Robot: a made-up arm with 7 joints. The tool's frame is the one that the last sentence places.
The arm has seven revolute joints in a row. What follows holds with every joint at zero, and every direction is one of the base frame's.
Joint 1 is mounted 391.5 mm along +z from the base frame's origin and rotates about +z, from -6.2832 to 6.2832 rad.
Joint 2 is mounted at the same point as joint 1 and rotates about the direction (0, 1, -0.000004), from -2.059 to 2.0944 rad.
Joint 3 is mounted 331.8 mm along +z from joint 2 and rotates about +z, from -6.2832 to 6.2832 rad.
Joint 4 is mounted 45 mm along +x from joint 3 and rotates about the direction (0, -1, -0.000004), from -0.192 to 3.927 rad.
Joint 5 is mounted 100.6 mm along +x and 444.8 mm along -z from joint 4 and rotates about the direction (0, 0.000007, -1), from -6.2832 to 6.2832 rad.
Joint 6 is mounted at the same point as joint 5 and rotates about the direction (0, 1, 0.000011), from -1.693 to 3.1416 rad.
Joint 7 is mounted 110.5 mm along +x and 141 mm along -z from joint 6 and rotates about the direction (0, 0.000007, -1), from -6.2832 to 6.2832 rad.
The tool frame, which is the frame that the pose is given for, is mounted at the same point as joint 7; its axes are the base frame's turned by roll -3.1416, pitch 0 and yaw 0 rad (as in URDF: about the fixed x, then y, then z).
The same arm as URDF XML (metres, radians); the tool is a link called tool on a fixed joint. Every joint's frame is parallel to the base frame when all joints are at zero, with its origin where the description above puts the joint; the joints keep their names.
<robot name="arm">
  <joint name="tool_joint" type="fixed">
    <parent link="link7"/>
    <child link="tool"/>
    <origin xyz="0 0 0" rpy="3.1416 0 0"/>
  </joint>
  <joint name="joint 7" type="revolute">
    <parent link="link6"/>
    <child link="link7"/>
    <origin xyz="0.1105 0 -0.141"/>
    <axis xyz="0 0 -1"/>
    <limit lower="-6.2832" upper="6.2832"/>
  </joint>
  <joint name="joint 6" type="revolute">
    <parent link="link5"/>
    <child link="link6"/>
    <origin xyz="0 0 0"/>
    <axis xyz="0 1 0"/>
    <limit lower="-1.693" upper="3.1416"/>
  </joint>
  <joint name="joint 5" type="revolute">
    <parent link="link4"/>
    <child link="link5"/>
    <origin xyz="0.1006 0 -0.4448"/>
    <axis xyz="0 0 -1"/>
    <limit lower="-6.2832" upper="6.2832"/>
  </joint>
  <joint name="joint 4" type="revolute">
    <parent link="link3"/>
    <child link="link4"/>
    <origin xyz="0.045 0 0"/>
    <axis xyz="0 -1 0"/>
    <limit lower="-0.192" upper="3.927"/>
  </joint>
  <joint name="joint 3" type="revolute">
    <parent link="link2"/>
    <child link="link3"/>
    <origin xyz="0 0 0.3318"/>
    <axis xyz="0 0 1"/>
    <limit lower="-6.2832" upper="6.2832"/>
  </joint>
  <joint name="joint 2" type="revolute">
    <parent link="link1"/>
    <child link="link2"/>
    <origin xyz="0 0 0"/>
    <axis xyz="0 1 0"/>
    <limit lower="-2.059" upper="2.0944"/>
  </joint>
  <joint name="joint 1" type="revolute">
    <parent link="base"/>
    <child link="link1"/>
    <origin xyz="0 0 0.3915"/>
    <axis xyz="0 0 1"/>
    <limit lower="-6.2832" upper="6.2832"/>
  </joint>
  <link name="base"/>
  <link name="link1"/>
  <link name="link2"/>
  <link name="link3"/>
  <link name="link4"/>
  <link name="link5"/>
  <link name="link6"/>
  <link name="link7"/>
  <link name="tool"/>
</robot>

